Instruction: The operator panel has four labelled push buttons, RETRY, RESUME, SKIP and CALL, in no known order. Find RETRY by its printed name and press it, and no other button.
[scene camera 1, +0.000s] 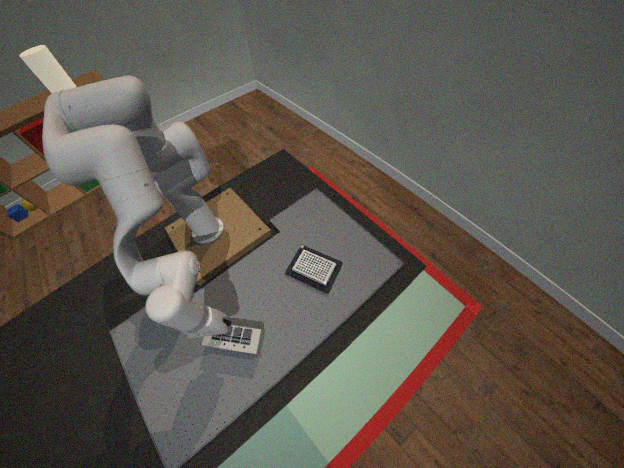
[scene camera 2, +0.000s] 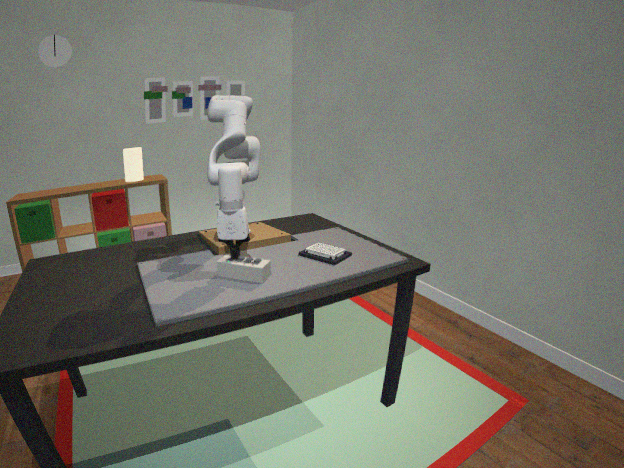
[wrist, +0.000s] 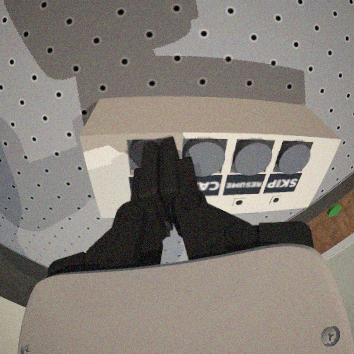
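Where they show: gripper, fingertip midpoint: (scene camera 2: 235, 257) (wrist: 165, 159); arm's base at its link origin: (scene camera 1: 208, 230).
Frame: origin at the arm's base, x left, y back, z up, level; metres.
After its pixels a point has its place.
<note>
The operator panel (scene camera 1: 256, 346) {x -0.111, y -0.473, z 0.041 m} (scene camera 2: 241, 272) {x -0.171, y -0.430, z 0.015 m} (wrist: 200, 117) {x -0.133, y -0.369, z 0.023 m} is a pale box with four round grey buttons. In the wrist view, SKIP (wrist: 294, 157) {x -0.107, y -0.424, z 0.044 m}, RESUME (wrist: 253, 156) {x -0.125, y -0.401, z 0.044 m} and a button (wrist: 205, 157) {x -0.144, y -0.379, z 0.044 m} whose label shows "CA" run leftward from the right end. The leftmost button (wrist: 136, 152) {x -0.167, y -0.348, z 0.040 m} is partly covered by the fingers, which hide its label; the other three names leave RETRY for it. My gripper (scene camera 1: 227, 324) {x -0.161, y -0.364, z 0.040 m} (scene camera 2: 234, 256) {x -0.161, y -0.364, z 0.040 m} (wrist: 165, 159) {x -0.161, y -0.364, z 0.040 m} is shut and empty, its tips at the leftmost button; contact and button depth cannot be told. A green lamp (scene camera 1: 215, 342) {x -0.194, y -0.382, z 0.041 m} is lit at that end of the panel.
A white gridded block on a black tray (scene camera 1: 294, 273) (scene camera 2: 346, 256) lies right of the panel on the grey perforated mat (scene camera 1: 221, 403) {x -0.287, y -0.513, z -0.012 m} (scene camera 2: 186, 307) {x -0.390, y -0.517, z -0.012 m}. The arm's wooden base board (scene camera 1: 246, 221) {x 0.132, y -0.076, z 0.005 m} (scene camera 2: 272, 233) {x 0.121, y -0.111, z 0.008 m} is behind. The dark table (scene camera 2: 65, 302) {x -0.754, y -0.277, z -0.025 m} carries them.
</note>
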